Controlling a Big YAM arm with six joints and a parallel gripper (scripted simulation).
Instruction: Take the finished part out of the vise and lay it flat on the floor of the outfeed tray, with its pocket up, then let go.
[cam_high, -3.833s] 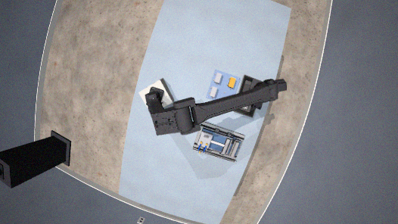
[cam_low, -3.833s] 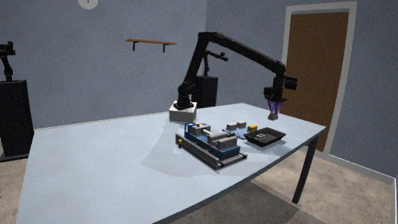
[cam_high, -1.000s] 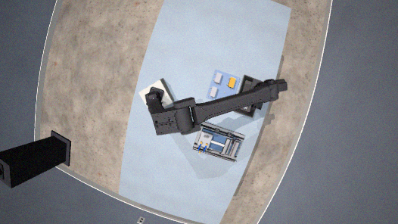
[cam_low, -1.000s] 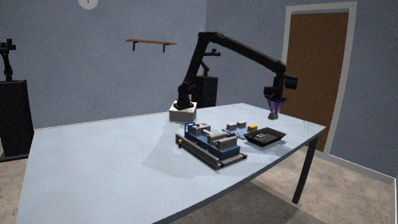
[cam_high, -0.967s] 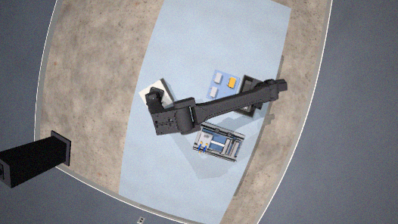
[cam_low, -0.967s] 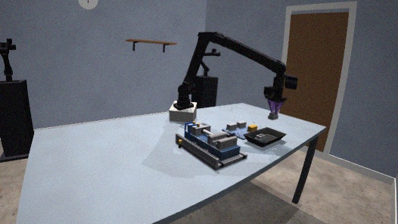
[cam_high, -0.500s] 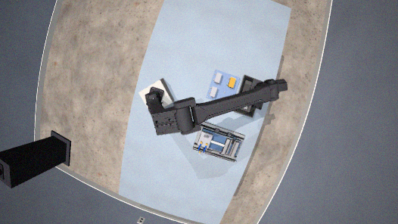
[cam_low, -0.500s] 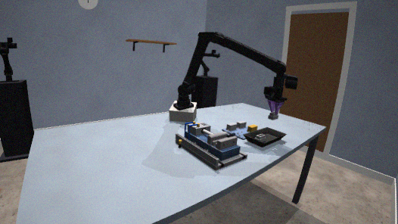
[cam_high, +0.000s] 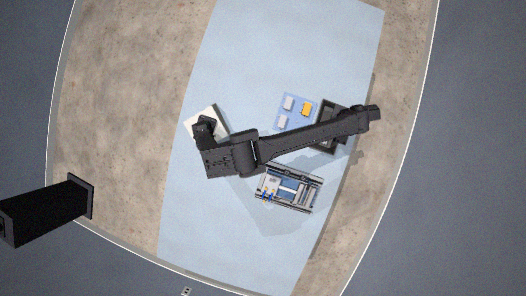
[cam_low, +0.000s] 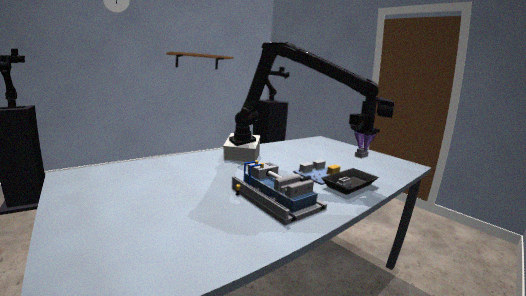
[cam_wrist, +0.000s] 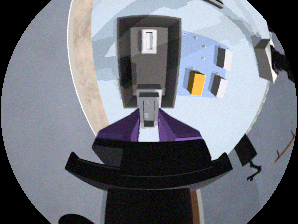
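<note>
Now: the orange block 140 mm below my hand, 130 mm behind it and 10 mm to the right of it. From my hand the other things lie so: blue plate 170 mm behind, 160 mm below, 50 mm to the right.
</note>
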